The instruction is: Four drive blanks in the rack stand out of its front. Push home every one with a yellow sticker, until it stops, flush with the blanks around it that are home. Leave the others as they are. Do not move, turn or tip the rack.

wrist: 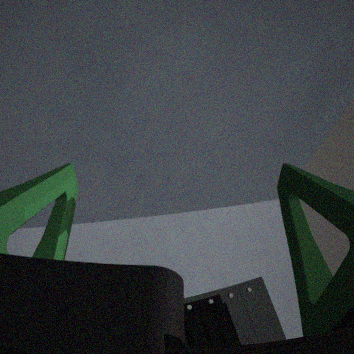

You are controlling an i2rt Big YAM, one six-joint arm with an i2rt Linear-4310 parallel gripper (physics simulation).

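My gripper [177,174] is wide open, its two green fingers standing far apart at the left and right of the wrist view, with nothing between them. A dark grey, box-like thing that looks like part of the rack [260,312] shows at the bottom, right of the middle, low between the fingers and apart from the fingertips. It appears tilted in the view. Several small pale dots run along its upper edge, and a black area lies left of its grey part. Its lower and left parts are hidden. No yellow sticker can be made out, and I cannot tell which blanks stand out.
A black rounded body [90,305] fills the lower left and covers part of the rack. A light grey surface [175,245] lies behind the rack, with a darker grey area [175,90] above it. A brownish area [337,150] shows at the right edge.
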